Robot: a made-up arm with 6 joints.
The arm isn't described. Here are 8 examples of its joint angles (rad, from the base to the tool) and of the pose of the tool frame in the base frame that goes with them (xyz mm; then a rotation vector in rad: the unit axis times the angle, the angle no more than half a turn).
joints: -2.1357 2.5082 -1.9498 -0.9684 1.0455 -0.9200
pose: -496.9 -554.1 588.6 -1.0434 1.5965 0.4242
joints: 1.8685 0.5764 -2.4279 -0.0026 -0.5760 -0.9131
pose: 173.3 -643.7 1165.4 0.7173 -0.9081 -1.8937
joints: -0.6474 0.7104 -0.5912 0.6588 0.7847 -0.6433
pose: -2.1 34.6 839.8 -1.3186 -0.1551 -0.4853
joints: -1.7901 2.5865 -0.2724 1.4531 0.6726 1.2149
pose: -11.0 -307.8 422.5 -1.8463 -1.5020 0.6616
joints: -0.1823 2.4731 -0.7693 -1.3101 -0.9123 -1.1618
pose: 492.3 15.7 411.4 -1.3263 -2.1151 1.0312
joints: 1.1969 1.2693 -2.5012 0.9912 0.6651 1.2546
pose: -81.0 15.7 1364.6 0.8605 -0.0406 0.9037
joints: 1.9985 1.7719 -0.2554 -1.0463 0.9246 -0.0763
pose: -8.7 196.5 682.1 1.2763 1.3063 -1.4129
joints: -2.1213 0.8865 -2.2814 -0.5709 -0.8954 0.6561
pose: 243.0 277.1 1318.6 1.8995 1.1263 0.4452
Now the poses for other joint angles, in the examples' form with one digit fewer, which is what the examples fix.
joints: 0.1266 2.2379 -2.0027 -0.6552 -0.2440 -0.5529
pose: 746 99 877 -2.155 -1.680 -0.163
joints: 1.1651 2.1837 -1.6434 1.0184 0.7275 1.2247
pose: 169 616 725 -0.462 1.148 0.385
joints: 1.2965 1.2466 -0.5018 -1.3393 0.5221 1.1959
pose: 98 159 807 -1.551 -1.171 0.519
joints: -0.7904 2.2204 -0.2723 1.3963 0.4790 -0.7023
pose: 217 -177 515 -0.230 1.425 -0.434
